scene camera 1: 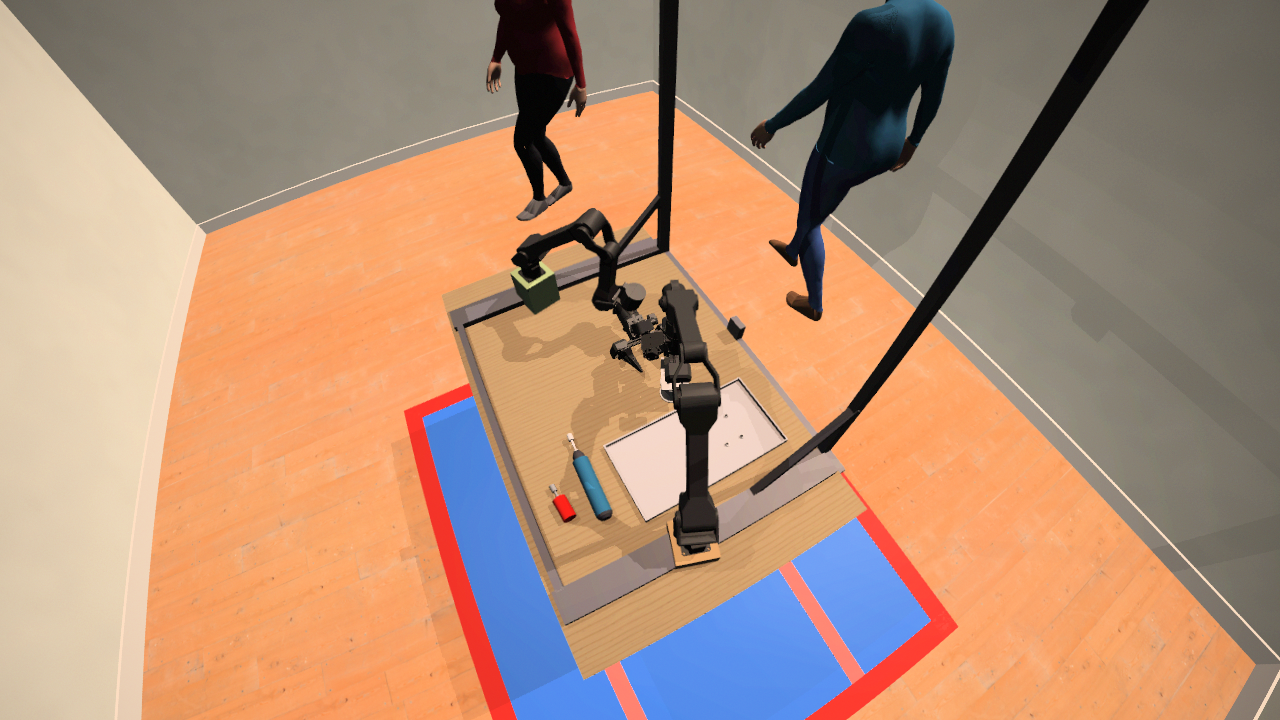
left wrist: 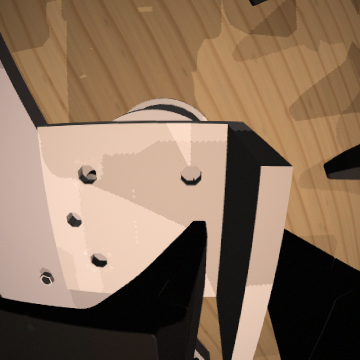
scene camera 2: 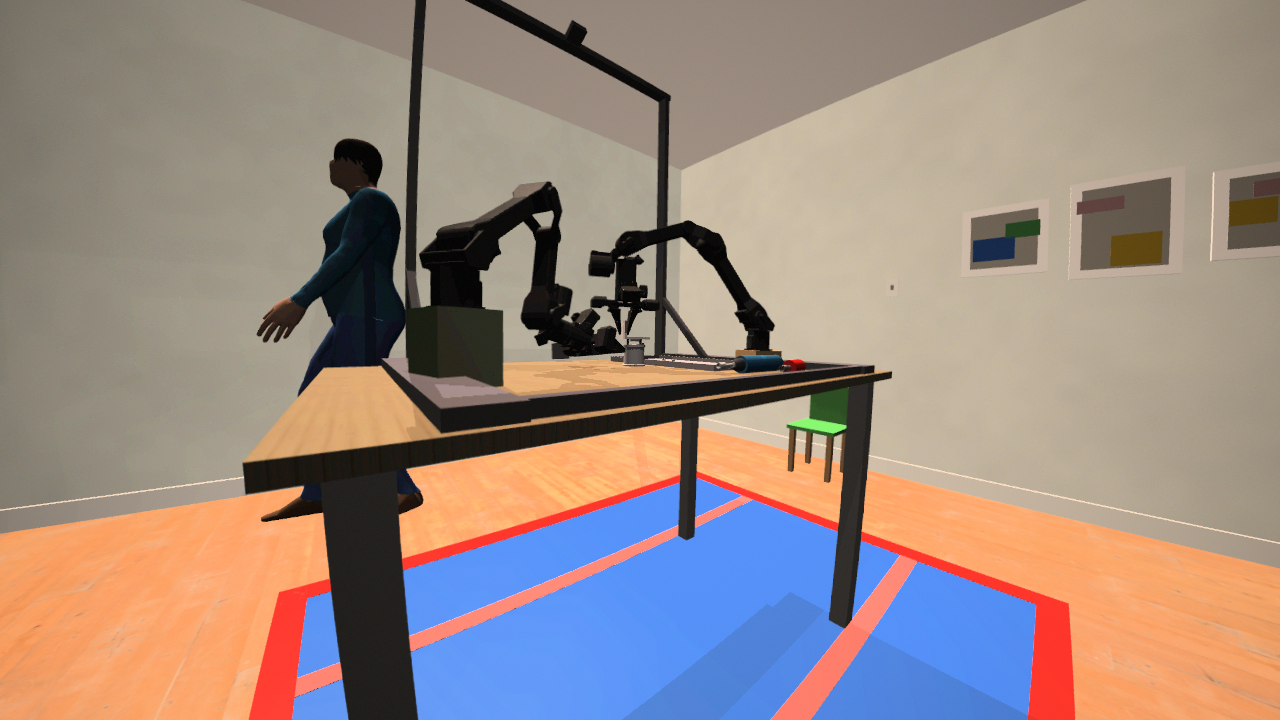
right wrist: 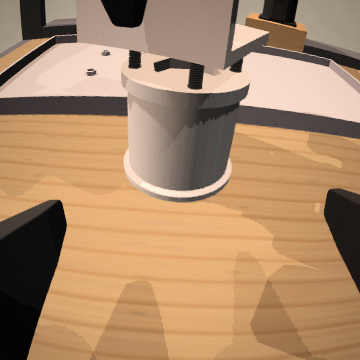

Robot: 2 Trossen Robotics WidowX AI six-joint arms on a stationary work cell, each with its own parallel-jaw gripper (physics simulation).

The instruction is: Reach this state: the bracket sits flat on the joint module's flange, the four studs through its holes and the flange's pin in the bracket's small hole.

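Places are measured from the left arm's base along level axes (x left, y up, z ahead), in metres.
Pixels of known places: left gripper, between the fingertips: (left wrist: 230, 232) (scene camera 2: 623, 334) (right wrist: 142, 22); right gripper, between the fingertips: (scene camera 1: 656, 365) (left wrist: 294, 92) (scene camera 2: 613, 351) (right wrist: 198, 208); left arm's base, origin of its link: (scene camera 1: 693, 539) (scene camera 2: 758, 350) (right wrist: 277, 20); right arm's base, origin of its link: (scene camera 1: 532, 272).
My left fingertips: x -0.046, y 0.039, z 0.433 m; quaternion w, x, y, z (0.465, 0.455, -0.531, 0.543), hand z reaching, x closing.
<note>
Ahead of a thing's pixels: the offset from my left fingertips to its top centre. "spot": to the spot under its first point.
The pale L-shaped bracket (scene camera 2: 637, 339) (left wrist: 135, 200) (right wrist: 165, 25) is over the joint module {dz -0.027, dx +0.011, dy -0.011 m} (scene camera 2: 633, 354) (right wrist: 180, 135). In the right wrist view a gap with three black threaded studs shows between plate and flange; the plate is not down on the flange. In the left wrist view, several holes show. Whether studs or pin enter holes is unclear. My left gripper (scene camera 2: 625, 325) (left wrist: 230, 232) is slightly open, its fingers either side of the bracket's upright wall, with a gap by one finger. My right gripper (right wrist: 198, 208) is wide open, empty, low in front of the module.
A white tray {dz -0.193, dx -0.021, dy -0.069 m} (scene camera 1: 648, 470) (right wrist: 300, 90) with small nuts lies behind the module in the right wrist view. A blue-handled tool {spot: dz -0.266, dx +0.256, dy -0.045 m} (scene camera 1: 590, 485) (scene camera 2: 758, 362) and a red-handled tool {dz -0.287, dx +0.334, dy -0.051 m} (scene camera 1: 563, 507) (scene camera 2: 793, 364) lie beside the tray. Two people walk near the table.
</note>
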